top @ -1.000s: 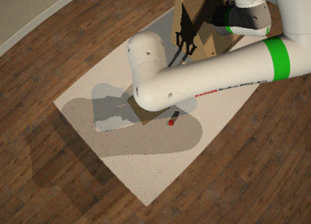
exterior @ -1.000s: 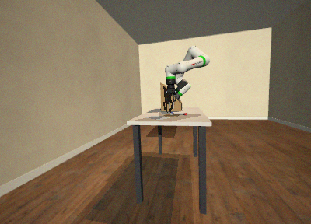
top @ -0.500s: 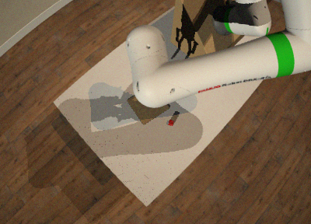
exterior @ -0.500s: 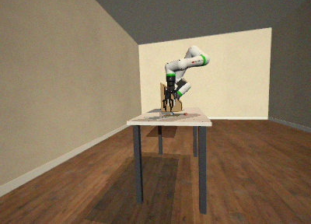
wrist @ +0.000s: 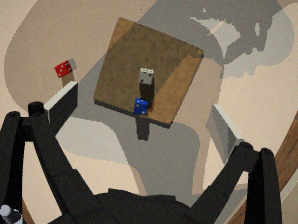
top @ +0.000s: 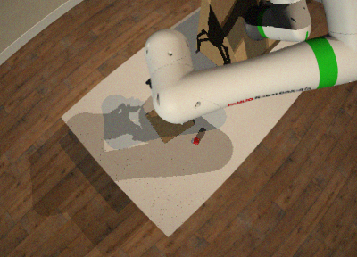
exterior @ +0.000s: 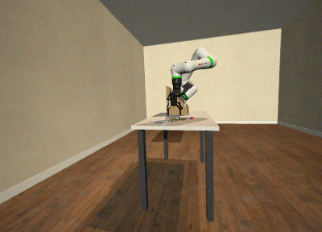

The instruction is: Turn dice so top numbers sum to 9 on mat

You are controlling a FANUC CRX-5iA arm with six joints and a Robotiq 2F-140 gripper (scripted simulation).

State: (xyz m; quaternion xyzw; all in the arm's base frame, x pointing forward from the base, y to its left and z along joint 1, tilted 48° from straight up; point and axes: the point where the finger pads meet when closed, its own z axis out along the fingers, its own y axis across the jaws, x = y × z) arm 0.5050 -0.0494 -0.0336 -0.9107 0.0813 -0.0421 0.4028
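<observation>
The red die is 140 mm to the left of my hand, 120 mm below it and 10 mm ahead of it. Also, from my hand: white die (120 mm below); then mat (130 mm below); then blue die (120 mm below, 50 mm behind, 10 mm to the left).
</observation>
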